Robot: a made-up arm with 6 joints.
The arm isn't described. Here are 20 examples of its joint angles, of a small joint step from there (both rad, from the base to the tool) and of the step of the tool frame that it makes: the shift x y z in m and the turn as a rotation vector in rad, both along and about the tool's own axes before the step.
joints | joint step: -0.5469 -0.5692 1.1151 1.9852 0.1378 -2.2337 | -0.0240 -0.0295 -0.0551 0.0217 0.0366 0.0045
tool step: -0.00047 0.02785 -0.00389 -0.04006 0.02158 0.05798
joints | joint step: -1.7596 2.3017 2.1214 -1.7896 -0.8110 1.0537 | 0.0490 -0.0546 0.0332 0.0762 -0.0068 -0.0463
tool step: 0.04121 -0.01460 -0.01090 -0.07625 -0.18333 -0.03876
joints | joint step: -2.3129 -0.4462 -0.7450 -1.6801 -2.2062 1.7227 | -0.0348 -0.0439 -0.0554 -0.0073 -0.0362 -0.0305
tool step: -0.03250 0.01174 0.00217 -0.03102 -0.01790 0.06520
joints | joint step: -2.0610 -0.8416 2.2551 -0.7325 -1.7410 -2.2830 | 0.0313 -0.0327 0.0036 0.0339 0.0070 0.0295
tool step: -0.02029 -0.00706 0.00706 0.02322 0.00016 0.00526
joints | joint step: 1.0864 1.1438 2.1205 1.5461 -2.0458 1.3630 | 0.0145 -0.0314 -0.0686 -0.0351 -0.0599 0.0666
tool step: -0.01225 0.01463 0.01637 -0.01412 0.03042 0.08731
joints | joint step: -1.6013 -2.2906 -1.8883 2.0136 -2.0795 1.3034 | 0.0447 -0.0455 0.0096 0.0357 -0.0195 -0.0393
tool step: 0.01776 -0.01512 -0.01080 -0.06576 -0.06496 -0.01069
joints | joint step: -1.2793 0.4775 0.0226 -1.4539 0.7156 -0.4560 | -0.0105 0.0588 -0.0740 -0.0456 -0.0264 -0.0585
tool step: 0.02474 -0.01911 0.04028 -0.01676 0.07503 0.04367
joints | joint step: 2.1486 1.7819 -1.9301 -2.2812 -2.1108 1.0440 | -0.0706 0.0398 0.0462 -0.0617 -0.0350 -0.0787
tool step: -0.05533 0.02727 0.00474 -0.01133 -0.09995 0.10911
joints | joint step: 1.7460 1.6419 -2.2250 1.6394 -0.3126 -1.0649 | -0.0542 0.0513 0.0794 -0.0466 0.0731 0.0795
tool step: 0.03577 0.02943 -0.02606 -0.08725 0.09344 -0.08589
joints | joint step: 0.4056 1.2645 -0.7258 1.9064 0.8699 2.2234 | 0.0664 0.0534 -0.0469 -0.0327 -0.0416 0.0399
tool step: -0.01598 -0.02373 0.00384 0.00232 0.00814 -0.06069
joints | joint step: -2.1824 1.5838 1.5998 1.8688 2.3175 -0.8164 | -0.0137 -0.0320 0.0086 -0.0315 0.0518 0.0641
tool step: 0.01817 0.01018 -0.01321 -0.07169 0.03137 -0.04459
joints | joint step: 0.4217 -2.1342 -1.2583 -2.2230 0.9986 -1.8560 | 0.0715 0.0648 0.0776 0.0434 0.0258 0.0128
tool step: -0.02013 -0.03319 -0.03351 0.01933 -0.06329 -0.02873
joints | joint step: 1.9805 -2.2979 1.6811 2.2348 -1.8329 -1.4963 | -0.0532 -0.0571 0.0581 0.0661 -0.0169 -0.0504
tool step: -0.05327 -0.00310 -0.03257 -0.05597 0.01052 0.14955
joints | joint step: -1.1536 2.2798 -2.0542 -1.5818 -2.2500 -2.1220 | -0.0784 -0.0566 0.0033 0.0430 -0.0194 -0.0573
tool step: -0.05810 -0.01139 -0.02435 0.01086 -0.12037 0.03230
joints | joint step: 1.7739 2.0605 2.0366 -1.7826 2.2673 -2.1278 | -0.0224 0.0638 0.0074 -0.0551 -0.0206 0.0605
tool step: -0.01520 0.00100 -0.01496 -0.01570 -0.00170 0.05054
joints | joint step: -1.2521 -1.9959 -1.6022 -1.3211 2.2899 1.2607 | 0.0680 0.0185 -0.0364 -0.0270 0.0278 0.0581
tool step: -0.02355 -0.00163 0.03548 -0.01720 -0.04349 -0.07574
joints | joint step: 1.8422 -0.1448 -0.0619 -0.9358 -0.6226 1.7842 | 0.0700 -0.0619 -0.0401 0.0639 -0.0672 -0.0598
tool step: -0.00907 0.00350 0.01471 -0.02887 -0.01421 -0.08476
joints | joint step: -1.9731 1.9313 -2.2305 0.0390 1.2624 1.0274 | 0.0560 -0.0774 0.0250 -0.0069 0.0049 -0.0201
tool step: -0.00313 0.00308 -0.01328 0.05370 -0.11167 0.02064
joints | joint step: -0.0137 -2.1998 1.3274 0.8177 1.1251 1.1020 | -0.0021 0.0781 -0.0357 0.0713 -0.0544 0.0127
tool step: 0.01198 -0.00441 0.01516 -0.08675 -0.06145 0.04773
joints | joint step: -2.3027 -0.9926 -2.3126 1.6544 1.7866 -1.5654 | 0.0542 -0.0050 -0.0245 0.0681 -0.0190 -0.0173
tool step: -0.02281 0.00741 0.00706 0.00547 -0.04382 -0.00366
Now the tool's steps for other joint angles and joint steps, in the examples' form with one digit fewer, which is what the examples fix.
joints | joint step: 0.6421 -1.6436 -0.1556 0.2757 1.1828 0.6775 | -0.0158 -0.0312 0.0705 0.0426 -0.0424 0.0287
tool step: -0.0086 0.0048 -0.0079 0.0455 -0.0188 0.1329
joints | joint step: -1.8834 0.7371 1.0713 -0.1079 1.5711 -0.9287 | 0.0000 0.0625 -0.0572 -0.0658 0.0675 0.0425
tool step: 0.0170 0.0277 -0.0308 -0.1583 -0.0108 0.0302
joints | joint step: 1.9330 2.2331 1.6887 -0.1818 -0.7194 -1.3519 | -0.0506 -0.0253 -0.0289 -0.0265 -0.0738 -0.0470
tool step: 0.0297 -0.0352 0.0277 0.1204 0.0073 -0.0597
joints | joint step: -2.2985 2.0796 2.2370 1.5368 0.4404 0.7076 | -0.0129 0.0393 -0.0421 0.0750 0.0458 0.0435
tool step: 0.0185 -0.0060 0.0015 0.0388 0.0370 0.0100
